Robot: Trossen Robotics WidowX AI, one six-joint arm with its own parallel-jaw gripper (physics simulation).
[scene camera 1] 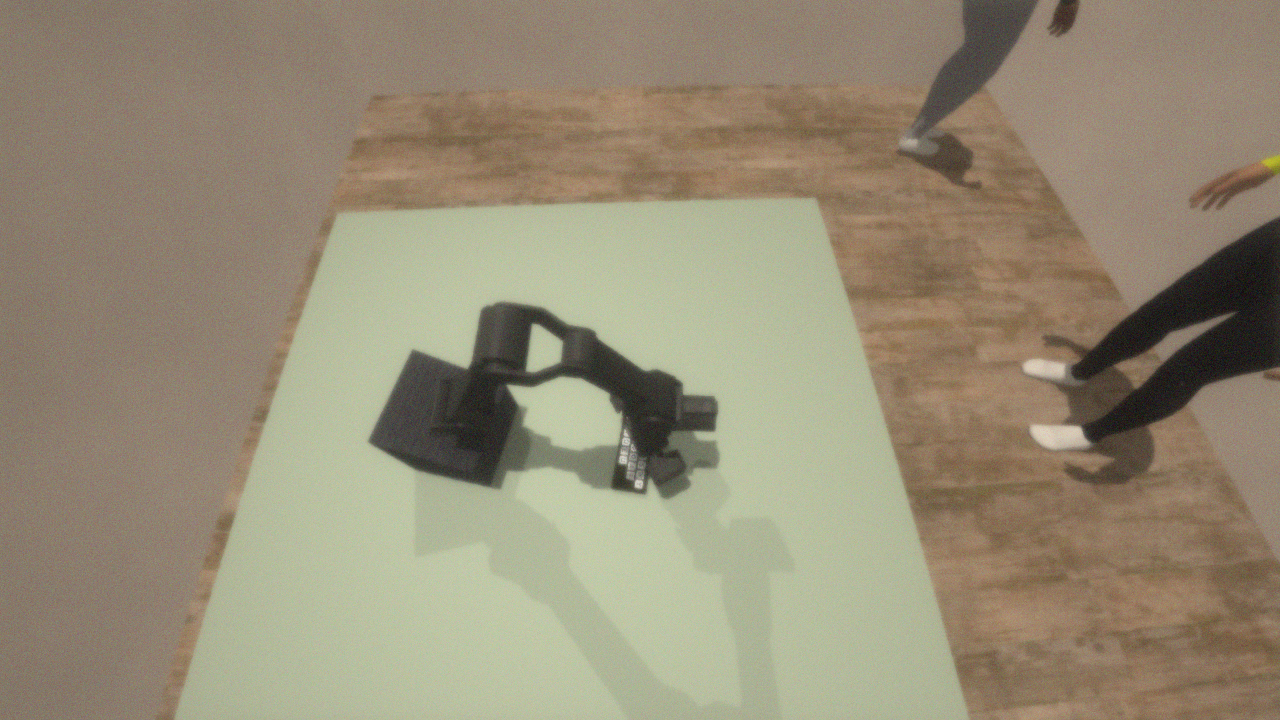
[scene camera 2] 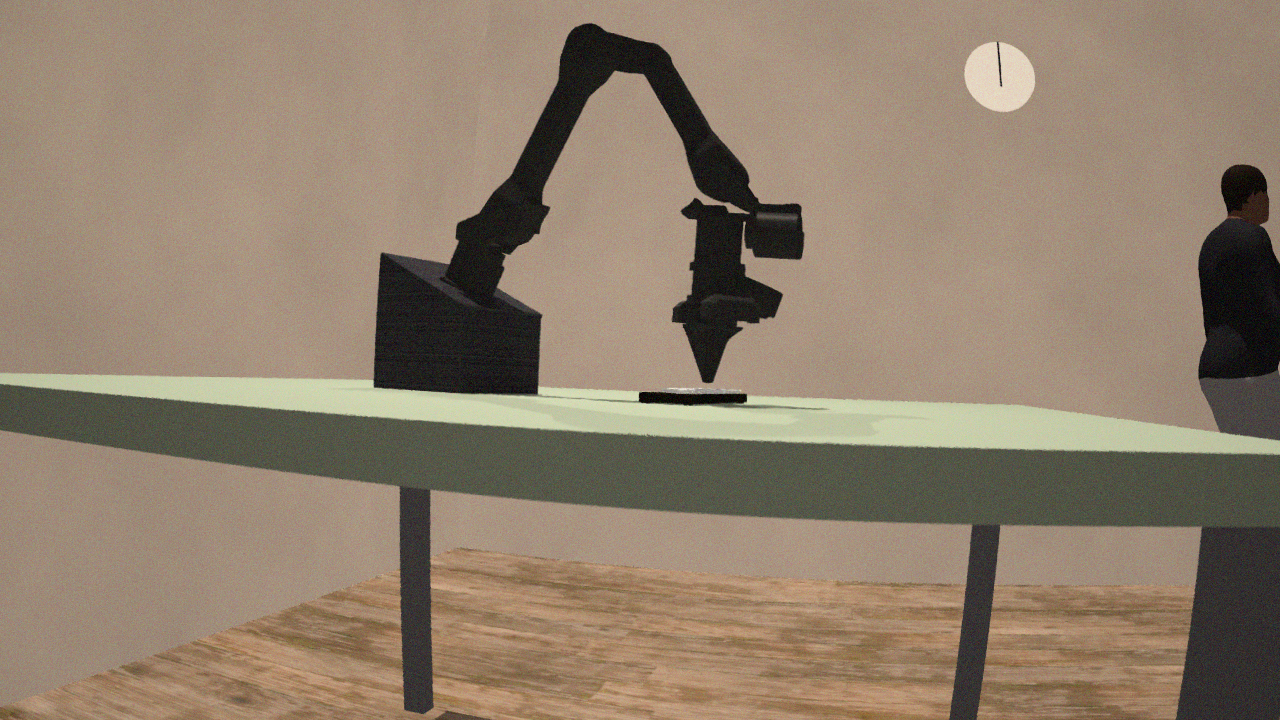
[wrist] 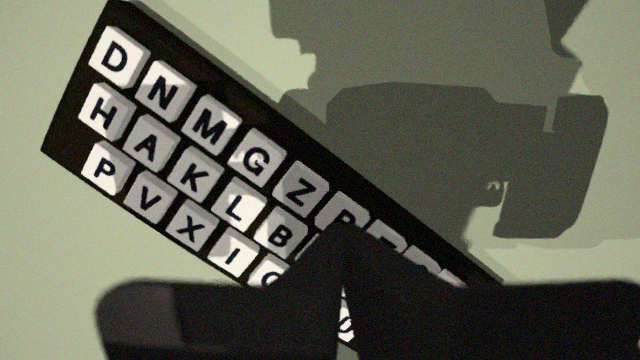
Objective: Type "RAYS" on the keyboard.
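Seen in the pictures: gripper, fingertip midpoint: [scene camera 1: 643,445] [scene camera 2: 707,383] [wrist: 340,236]; arm's base, origin of the base link: [scene camera 1: 448,416] [scene camera 2: 466,287].
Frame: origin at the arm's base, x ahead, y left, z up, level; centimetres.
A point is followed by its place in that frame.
The black keyboard [scene camera 1: 630,488] {x 28.5, y -16.9, z -12.9 cm} [scene camera 2: 691,397] {x 31.0, y -18.4, z -13.3 cm} [wrist: 70,132] {x 33.4, y 0.8, z -13.0 cm} with white letter keys lies flat on the table, slanted in the wrist view. My gripper [scene camera 2: 708,379] {x 32.9, y -9.7, z -11.7 cm} [wrist: 340,236] {x 32.9, y -9.7, z -11.7 cm} is shut and empty, pointing straight down, its tips a small gap above the keys in scene camera 2. In the wrist view the tips cover the lower part of the R key [wrist: 342,207] {x 33.6, y -9.5, z -12.4 cm}. The A key [wrist: 150,143] {x 34.0, y -2.6, z -12.4 cm} shows fully, up and to the left of the tips. Keys right of R are mostly hidden behind the fingers, and their letters are hard to read. In scene camera 1 the arm hides the fingertips.
The arm's dark base block [scene camera 1: 402,420] {x -6.8, y -0.2, z 2.9 cm} [scene camera 2: 456,349] {x 1.6, y -9.7, z -8.7 cm} stands on the pale green table [scene camera 1: 626,259] {x 40.6, y 38.1, z -14.2 cm} [scene camera 2: 223,394] {x -8.6, y -51.8, z -14.2 cm}, left of the keyboard. People stand on the wooden floor [scene camera 1: 1029,555] [scene camera 2: 671,626] beyond the table. A round clock [scene camera 2: 984,85] hangs on the wall. Arm shadows fall across the table.
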